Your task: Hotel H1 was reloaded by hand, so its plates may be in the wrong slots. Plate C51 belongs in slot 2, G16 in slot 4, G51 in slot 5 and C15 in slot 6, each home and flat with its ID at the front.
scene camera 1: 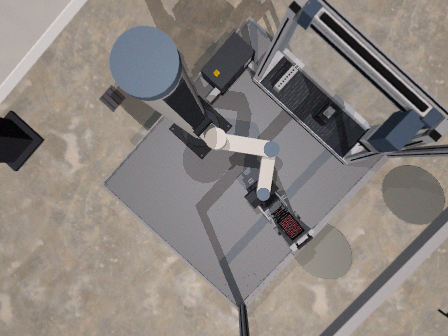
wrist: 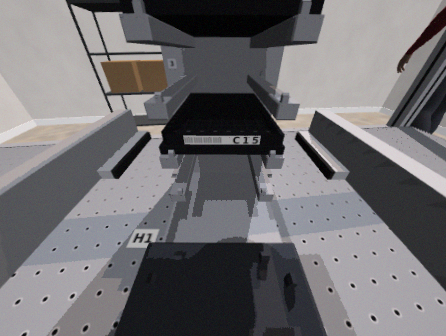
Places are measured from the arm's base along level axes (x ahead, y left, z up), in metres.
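Pixels of known places: gripper, fingertip midpoint: (scene camera 1: 278, 212) (wrist: 223, 124).
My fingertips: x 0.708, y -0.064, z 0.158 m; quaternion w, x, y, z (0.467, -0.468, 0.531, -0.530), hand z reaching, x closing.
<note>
Behind a point stands the place of what it marks.
Hotel H1 (scene camera 1: 302, 240) @[x 0.839, y -0.081, z 0.322 m] (wrist: 225, 57) @[x 0.823, y -0.081, z 0.193 m] stands in front of my gripper. Plate C15 (scene camera 1: 280, 214) (wrist: 222, 146) lies flat in it, ID at the front, on the rails below an empty pair marked 3; a lower empty pair shows beneath. Another plate (wrist: 222, 25) @[x 0.744, y -0.068, z 0.213 m] shows its dark underside at the top of the wrist view, its ID out of view. A plate with red wells (scene camera 1: 291, 226) @[x 0.762, y -0.067, z 0.295 m] is on top in the scene view. My gripper (scene camera 1: 274, 207) @[x 0.708, y -0.064, z 0.158 m] (wrist: 223, 123) @[x 0.708, y -0.064, z 0.158 m] is open and empty, its fingers apart to the left and right, just before C15. The IDs G16, C51 and G51 cannot be read.
A dark flat block (wrist: 215, 295) @[x 0.635, y -0.050, z 0.073 m] lies low before the hotel, beside the H1 tag (wrist: 143, 238) @[x 0.716, y 0.034, z 0.013 m]. A framed machine with a dark deck (scene camera 1: 345, 137) stands at the upper right, and a black box (scene camera 1: 229, 62) @[x -0.105, y 0.398, z 0.128 m] behind. A shelf with cartons (wrist: 120, 76) and a person's arm (wrist: 422, 47) show beyond.
</note>
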